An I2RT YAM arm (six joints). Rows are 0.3 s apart.
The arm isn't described. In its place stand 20 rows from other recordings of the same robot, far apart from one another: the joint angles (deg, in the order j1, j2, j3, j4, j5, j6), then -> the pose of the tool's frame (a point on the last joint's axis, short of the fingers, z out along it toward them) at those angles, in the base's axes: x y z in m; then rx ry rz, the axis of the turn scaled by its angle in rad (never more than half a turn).
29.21, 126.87, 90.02, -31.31, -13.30, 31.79 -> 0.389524, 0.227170, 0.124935, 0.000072, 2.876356, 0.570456
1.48, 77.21, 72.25, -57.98, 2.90, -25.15 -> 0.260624, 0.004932, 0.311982, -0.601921, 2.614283, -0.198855
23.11, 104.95, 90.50, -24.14, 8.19, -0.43 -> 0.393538, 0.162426, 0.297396, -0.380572, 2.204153, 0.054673
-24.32, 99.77, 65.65, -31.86, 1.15, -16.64 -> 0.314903, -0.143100, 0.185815, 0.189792, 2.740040, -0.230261
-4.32, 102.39, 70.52, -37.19, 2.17, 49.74 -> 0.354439, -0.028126, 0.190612, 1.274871, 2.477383, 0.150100
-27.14, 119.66, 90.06, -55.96, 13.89, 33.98 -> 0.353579, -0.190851, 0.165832, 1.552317, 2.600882, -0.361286
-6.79, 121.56, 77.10, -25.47, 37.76, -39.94 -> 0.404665, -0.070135, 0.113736, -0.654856, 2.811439, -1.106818
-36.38, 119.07, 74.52, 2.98, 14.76, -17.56 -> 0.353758, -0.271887, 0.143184, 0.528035, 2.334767, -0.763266
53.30, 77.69, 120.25, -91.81, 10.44, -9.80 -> 0.109607, 0.136255, 0.498751, -1.193270, 2.099967, 0.127383
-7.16, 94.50, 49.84, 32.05, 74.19, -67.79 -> 0.331920, -0.076218, 0.228883, 0.033155, 2.139641, -1.990394
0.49, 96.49, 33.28, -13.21, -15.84, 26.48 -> 0.239152, 0.011763, 0.078929, 0.613295, 2.873968, 0.479077
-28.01, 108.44, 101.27, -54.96, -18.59, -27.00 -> 0.362400, -0.179918, 0.297652, -0.081521, 2.564854, 0.078402
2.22, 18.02, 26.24, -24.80, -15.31, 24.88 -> 0.106240, 0.013526, 0.258668, 0.184597, 1.880314, 0.574067
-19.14, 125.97, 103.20, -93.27, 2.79, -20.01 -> 0.354738, -0.124950, 0.189227, 0.035618, -2.693411, -0.146879
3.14, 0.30, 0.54, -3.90, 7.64, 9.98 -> 0.109903, 0.001289, 0.168933, 0.199314, 1.622323, 0.066617
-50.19, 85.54, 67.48, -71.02, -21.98, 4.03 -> 0.172037, -0.185601, 0.250794, 1.332325, 2.612505, 0.514697
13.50, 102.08, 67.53, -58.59, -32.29, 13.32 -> 0.292488, 0.089779, 0.178190, -0.018168, -2.854998, -0.785792
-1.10, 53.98, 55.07, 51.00, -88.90, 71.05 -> 0.155104, 0.032622, 0.450600, -0.998220, 1.445411, 1.435359
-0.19, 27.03, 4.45, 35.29, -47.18, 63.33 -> 0.129970, 0.025682, 0.216410, 0.086607, 1.589277, 1.434357
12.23, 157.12, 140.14, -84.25, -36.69, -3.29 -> 0.479358, 0.125668, 0.101396, 0.284033, -2.751915, -0.892892
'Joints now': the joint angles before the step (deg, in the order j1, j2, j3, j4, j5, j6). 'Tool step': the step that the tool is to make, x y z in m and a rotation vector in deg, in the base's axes. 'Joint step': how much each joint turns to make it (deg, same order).
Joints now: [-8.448 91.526 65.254 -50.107 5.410 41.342]
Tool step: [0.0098 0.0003 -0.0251 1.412 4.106 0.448]
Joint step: [0.227 5.108 -0.012 0.858 -0.830 -0.057]
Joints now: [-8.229 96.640 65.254 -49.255 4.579 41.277]
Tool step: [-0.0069 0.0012 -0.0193 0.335 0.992 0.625]
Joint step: [0.005 0.363 -4.180 3.558 -0.283 -0.585]
